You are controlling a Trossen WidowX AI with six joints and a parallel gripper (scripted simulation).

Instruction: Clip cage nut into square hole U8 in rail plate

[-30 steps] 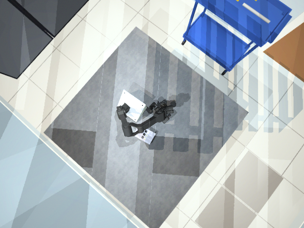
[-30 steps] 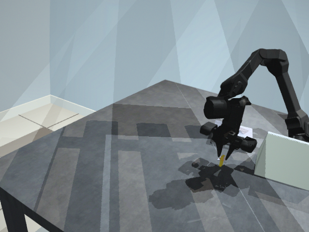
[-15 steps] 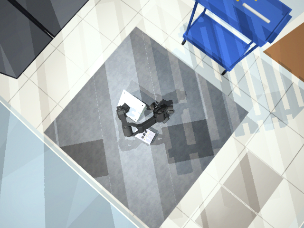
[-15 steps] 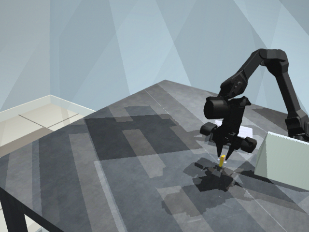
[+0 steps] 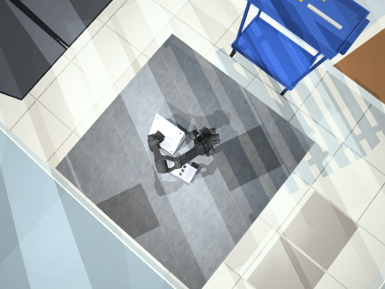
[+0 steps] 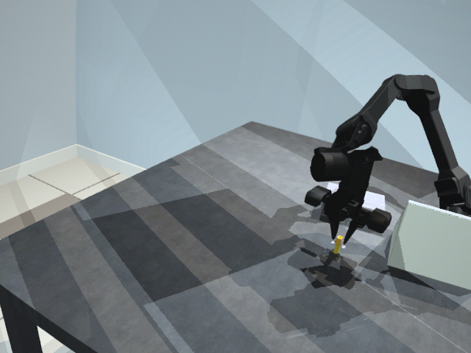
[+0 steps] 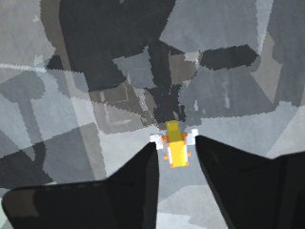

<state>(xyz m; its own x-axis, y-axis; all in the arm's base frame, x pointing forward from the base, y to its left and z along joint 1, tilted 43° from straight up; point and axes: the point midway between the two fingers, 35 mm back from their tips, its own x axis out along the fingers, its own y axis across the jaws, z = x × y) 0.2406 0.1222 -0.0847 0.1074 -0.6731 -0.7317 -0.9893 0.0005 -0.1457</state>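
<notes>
Right now my gripper tip is 10 mm above the cage nut.
</notes>
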